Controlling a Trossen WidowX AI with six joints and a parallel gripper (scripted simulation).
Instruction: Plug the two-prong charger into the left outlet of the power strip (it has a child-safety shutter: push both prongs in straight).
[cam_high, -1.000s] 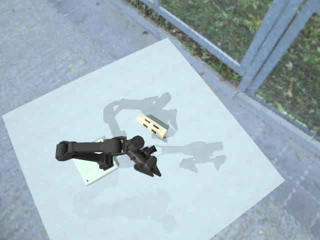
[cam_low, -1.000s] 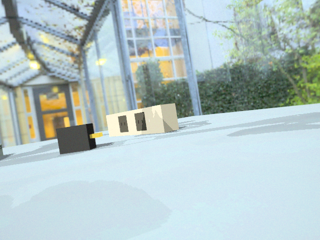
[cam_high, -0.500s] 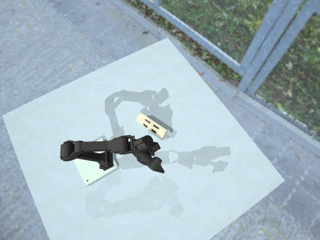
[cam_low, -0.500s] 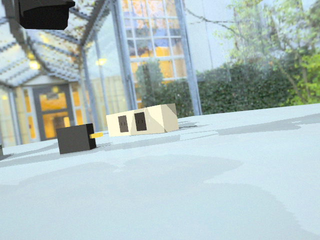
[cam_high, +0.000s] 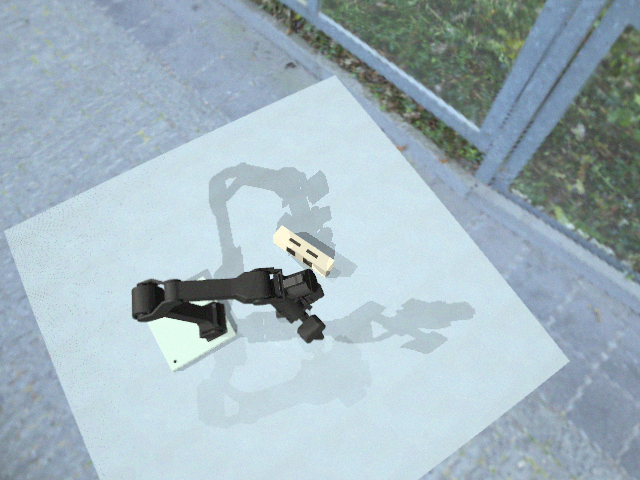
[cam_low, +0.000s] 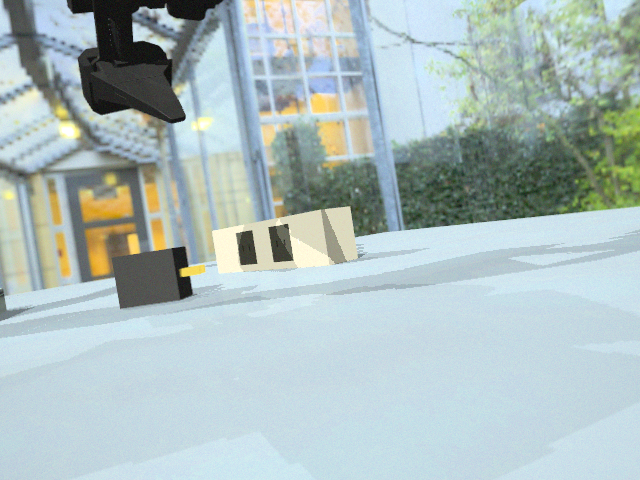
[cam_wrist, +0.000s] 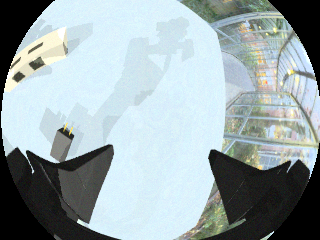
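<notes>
My gripper tip is now 130 mm above the black charger, 110 mm to the right of it and 20 mm past it.
</notes>
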